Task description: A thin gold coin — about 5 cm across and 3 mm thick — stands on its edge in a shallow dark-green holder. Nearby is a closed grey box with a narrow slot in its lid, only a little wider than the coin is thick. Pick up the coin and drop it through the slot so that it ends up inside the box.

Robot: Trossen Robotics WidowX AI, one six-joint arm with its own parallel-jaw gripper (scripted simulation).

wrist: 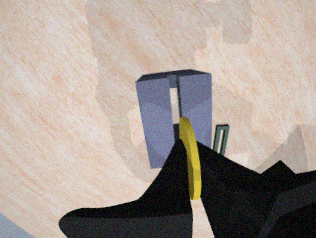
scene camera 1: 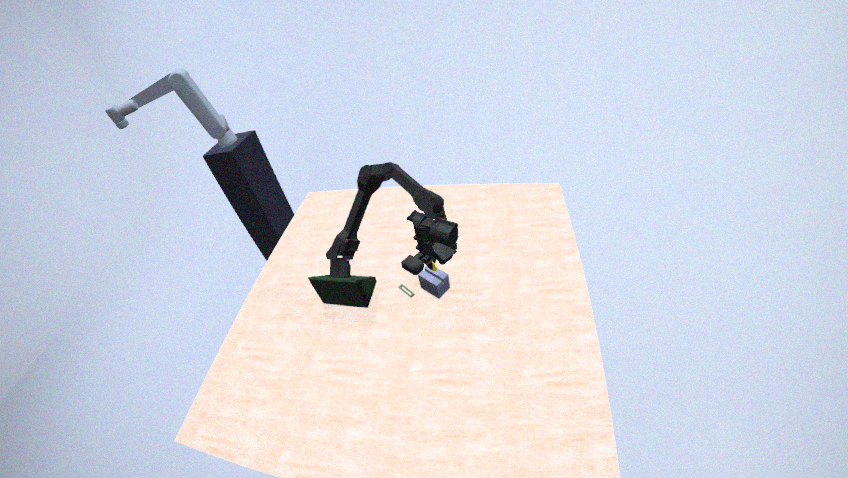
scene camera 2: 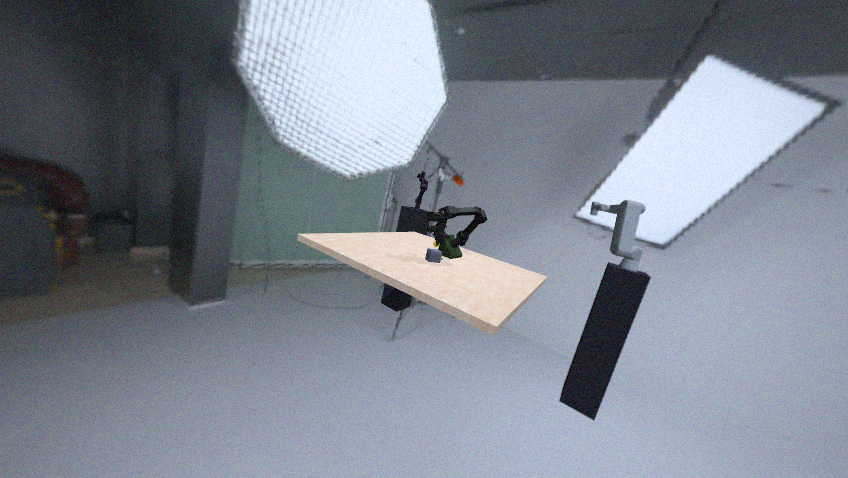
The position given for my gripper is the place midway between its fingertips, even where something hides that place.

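Note:
Coin (wrist: 186,134), carried by my gripper (scene camera 1: 431,268). Same gripper (wrist: 184,144), wrist view too.

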